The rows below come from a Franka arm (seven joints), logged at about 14 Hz.
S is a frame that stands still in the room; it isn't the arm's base.
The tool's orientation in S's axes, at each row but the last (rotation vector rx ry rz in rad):
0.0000 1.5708 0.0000
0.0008 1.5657 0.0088
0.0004 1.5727 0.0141
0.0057 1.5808 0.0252
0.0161 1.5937 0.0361
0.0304 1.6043 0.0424
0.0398 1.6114 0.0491
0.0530 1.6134 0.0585
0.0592 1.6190 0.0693
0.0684 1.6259 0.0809
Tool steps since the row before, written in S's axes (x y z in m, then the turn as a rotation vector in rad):
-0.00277 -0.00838 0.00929 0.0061 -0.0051 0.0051
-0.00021 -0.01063 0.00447 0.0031 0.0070 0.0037
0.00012 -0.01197 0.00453 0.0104 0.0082 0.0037
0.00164 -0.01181 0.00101 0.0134 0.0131 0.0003
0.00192 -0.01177 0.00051 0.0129 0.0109 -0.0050
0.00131 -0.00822 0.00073 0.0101 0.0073 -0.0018
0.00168 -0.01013 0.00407 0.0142 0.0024 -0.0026
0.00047 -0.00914 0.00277 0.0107 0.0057 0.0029
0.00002 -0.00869 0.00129 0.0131 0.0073 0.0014
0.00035 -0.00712 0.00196 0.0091 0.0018 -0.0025
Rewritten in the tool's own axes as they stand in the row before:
-0.00929 -0.00838 -0.00277 -0.0051 -0.0051 0.0061
-0.00454 -0.01060 -0.00024 -0.0036 0.0070 0.0032
-0.00464 -0.01193 0.00001 -0.0036 0.0081 0.0105
-0.00126 -0.01181 0.00148 -0.0002 0.0129 0.0136
-0.00094 -0.01177 0.00175 0.0051 0.0106 0.0132
-0.00115 -0.00819 0.00122 0.0018 0.0071 0.0102
-0.00470 -0.00989 0.00144 0.0021 0.0022 0.0143
-0.00342 -0.00892 0.00030 -0.0030 0.0059 0.0106
-0.00199 -0.00856 -0.00012 -0.0014 0.0073 0.0131
-0.00264 -0.00691 0.00016 0.0021 0.0015 0.0092

